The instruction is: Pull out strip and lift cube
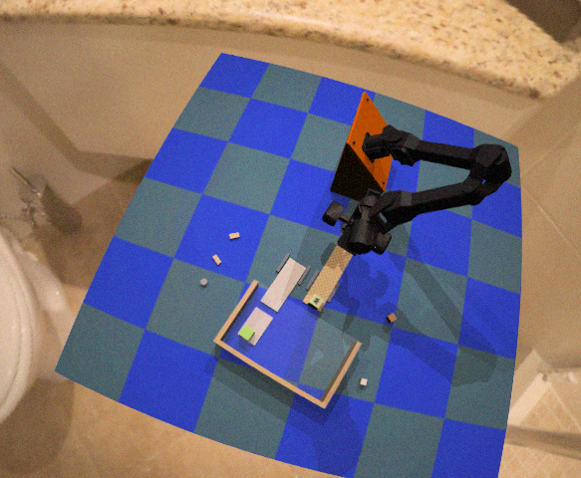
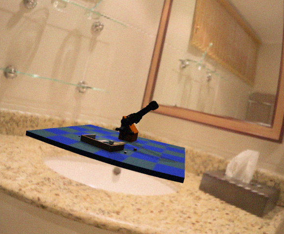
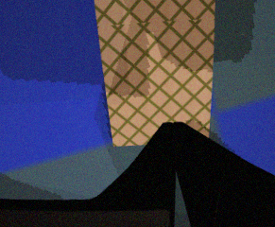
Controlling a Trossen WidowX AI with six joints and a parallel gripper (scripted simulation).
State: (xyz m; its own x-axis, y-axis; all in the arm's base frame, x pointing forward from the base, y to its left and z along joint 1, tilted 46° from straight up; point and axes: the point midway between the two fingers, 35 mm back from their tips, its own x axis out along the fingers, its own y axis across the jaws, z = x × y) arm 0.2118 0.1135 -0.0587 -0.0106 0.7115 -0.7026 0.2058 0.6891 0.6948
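My gripper tip is now 100 mm short of the lattice strip, 20 mm to the left of it and 30 mm above it. Also, from my gripper tip: grey peg (260 mm ahead, 340 mm to the right, 30 mm below).
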